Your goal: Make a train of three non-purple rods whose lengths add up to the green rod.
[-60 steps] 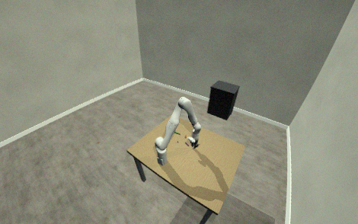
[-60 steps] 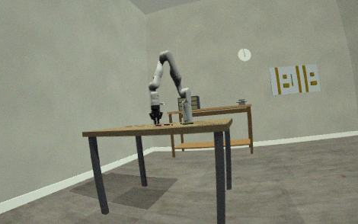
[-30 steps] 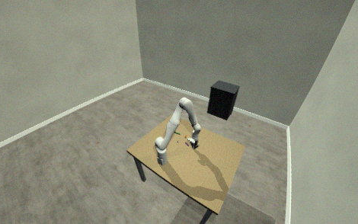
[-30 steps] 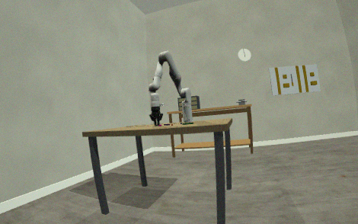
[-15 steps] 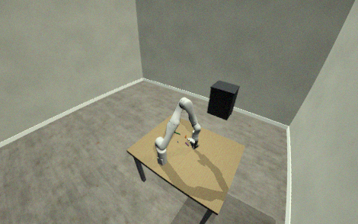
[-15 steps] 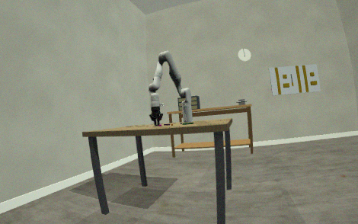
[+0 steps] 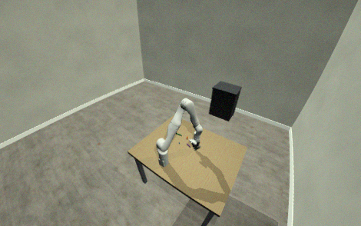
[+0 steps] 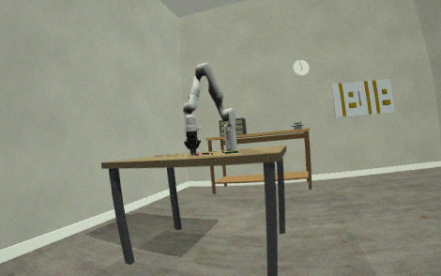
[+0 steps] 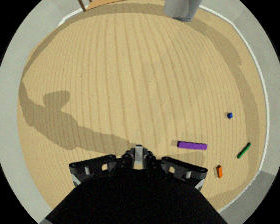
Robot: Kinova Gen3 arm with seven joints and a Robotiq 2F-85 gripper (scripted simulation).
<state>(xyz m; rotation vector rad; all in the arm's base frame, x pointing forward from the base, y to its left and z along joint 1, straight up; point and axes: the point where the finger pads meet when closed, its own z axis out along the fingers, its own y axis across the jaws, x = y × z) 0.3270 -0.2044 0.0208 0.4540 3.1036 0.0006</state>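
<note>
My gripper is now 1 cm above the grey rod. Round my hand: orange rod: 16 cm to the left, 12 cm ahead, 1 cm below; then purple rod: 9 cm to the left, 1 cm below, 1 cm ahead; then magenta rod: 7 cm ahead, 5 cm to the left, 1 cm below.
</note>
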